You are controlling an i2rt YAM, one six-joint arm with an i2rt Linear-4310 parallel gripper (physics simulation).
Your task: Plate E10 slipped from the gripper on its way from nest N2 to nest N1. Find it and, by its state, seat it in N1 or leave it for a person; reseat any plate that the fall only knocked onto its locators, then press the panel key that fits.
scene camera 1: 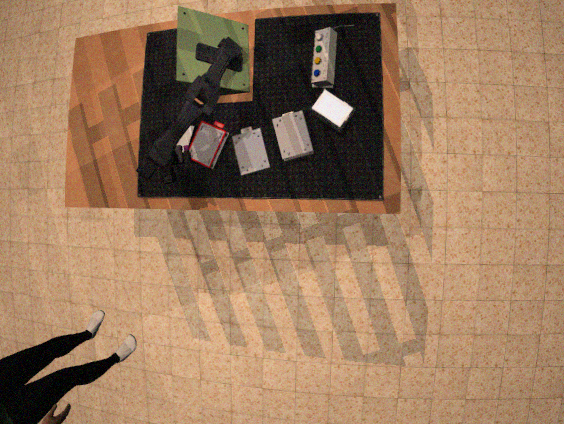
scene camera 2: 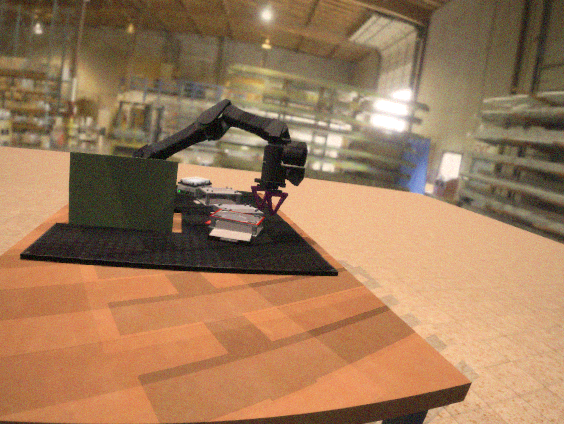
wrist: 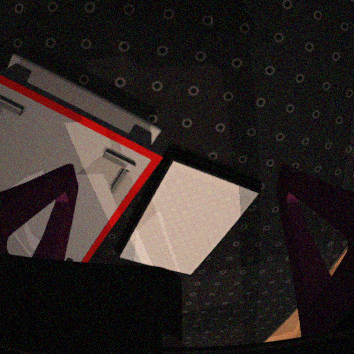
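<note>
A small white plate is on the mat beside the red-rimmed grey nest; it seems tilted, and no label is readable. My gripper is open and empty above the mat; in the wrist view one finger overlaps the red-rimmed nest and the other is past the white plate. Two grey plate-topped units stand in the row; whether their plates sit flat is unclear. The panel has white, green, yellow and blue keys.
A white-topped block stands close to the panel. An upright green board rises beside the arm's base. The black mat lies on the wooden table. A person's legs show beyond the table.
</note>
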